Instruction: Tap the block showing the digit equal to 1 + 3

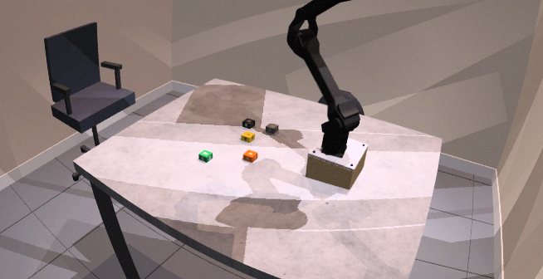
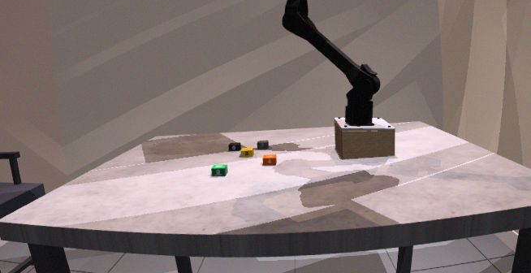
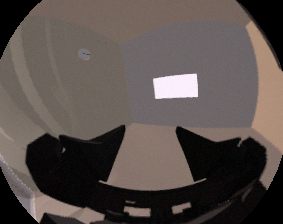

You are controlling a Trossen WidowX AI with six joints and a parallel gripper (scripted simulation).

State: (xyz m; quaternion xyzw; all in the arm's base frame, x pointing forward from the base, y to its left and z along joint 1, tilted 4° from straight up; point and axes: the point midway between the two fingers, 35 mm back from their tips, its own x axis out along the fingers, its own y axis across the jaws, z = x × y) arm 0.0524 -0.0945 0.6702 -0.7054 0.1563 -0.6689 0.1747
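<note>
My gripper tip is 23 cm short of the orange block, 10 cm to the right of it and 78 cm above it. The rest, counted from my gripper tip: grey block 24 cm ahead, 9 cm to the right, 78 cm below; black block 33 cm ahead, 9 cm to the right, 78 cm below; yellow block 29 cm ahead, 78 cm below.
</note>
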